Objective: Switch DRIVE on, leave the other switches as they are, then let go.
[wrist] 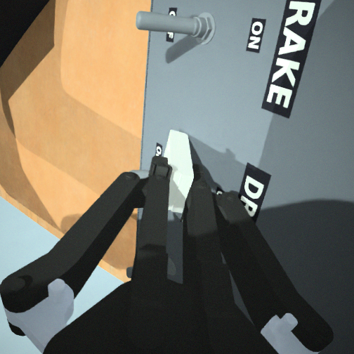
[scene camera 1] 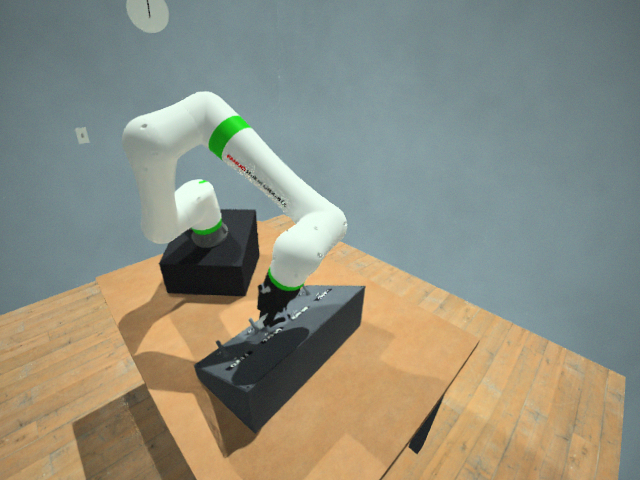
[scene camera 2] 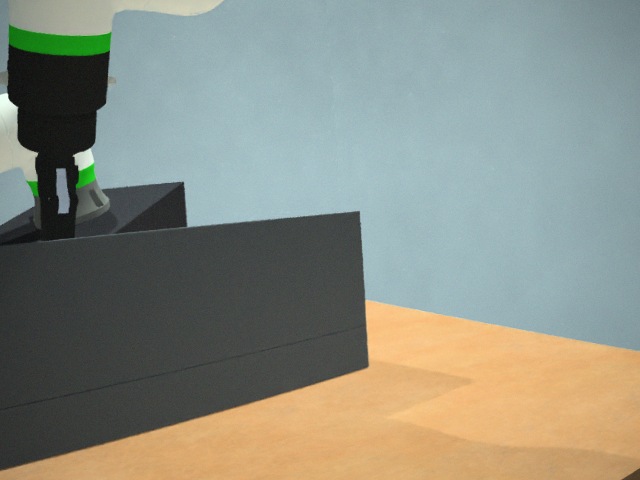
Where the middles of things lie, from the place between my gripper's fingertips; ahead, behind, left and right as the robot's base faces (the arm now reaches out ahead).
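Scene:
Taking the grey switch panel (scene camera 2: pixel 115 335) as my reference, I find my hand 7 cm short of it and 5 cm to the right of it, and also 1 cm above it.

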